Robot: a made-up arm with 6 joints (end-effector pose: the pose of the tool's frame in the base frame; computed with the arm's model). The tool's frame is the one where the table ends. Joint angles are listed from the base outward.
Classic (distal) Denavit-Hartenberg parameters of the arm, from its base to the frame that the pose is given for. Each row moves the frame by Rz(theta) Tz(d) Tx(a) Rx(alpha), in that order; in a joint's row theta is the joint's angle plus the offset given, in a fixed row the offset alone. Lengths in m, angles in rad.
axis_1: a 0  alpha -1.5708  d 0.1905  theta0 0
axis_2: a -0.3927  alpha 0  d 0  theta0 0.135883
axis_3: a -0.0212  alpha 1.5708  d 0  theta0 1.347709
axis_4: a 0  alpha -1.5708  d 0.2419  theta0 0
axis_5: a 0.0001  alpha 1.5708  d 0  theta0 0
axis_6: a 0  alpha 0  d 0.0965  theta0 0
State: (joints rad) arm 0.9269 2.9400 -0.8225 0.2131 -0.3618 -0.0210
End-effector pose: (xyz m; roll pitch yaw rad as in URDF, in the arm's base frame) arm 0.1819 0.2303 -0.1056 -3.0492 -0.0902 -2.3936
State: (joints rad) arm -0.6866 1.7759 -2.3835 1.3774 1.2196 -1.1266
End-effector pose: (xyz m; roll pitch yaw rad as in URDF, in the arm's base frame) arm 0.3195 -0.1468 0.7396 -1.2717 1.2901 -0.7895
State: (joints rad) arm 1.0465 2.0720 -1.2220 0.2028 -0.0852 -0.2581
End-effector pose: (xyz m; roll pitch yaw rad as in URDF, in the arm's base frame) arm 0.2508 0.4304 0.2937 -3.0553 0.8886 -2.0062
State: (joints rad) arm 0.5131 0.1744 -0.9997 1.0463 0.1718 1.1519
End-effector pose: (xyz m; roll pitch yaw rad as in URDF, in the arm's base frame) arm -0.1621 -0.0749 0.5848 0.7019 -0.3109 2.6483
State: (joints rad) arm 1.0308 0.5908 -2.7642 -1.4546 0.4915 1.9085
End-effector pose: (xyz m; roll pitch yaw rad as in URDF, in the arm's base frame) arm -0.2253 -0.4640 0.6935 0.1013 -0.7691 1.6204
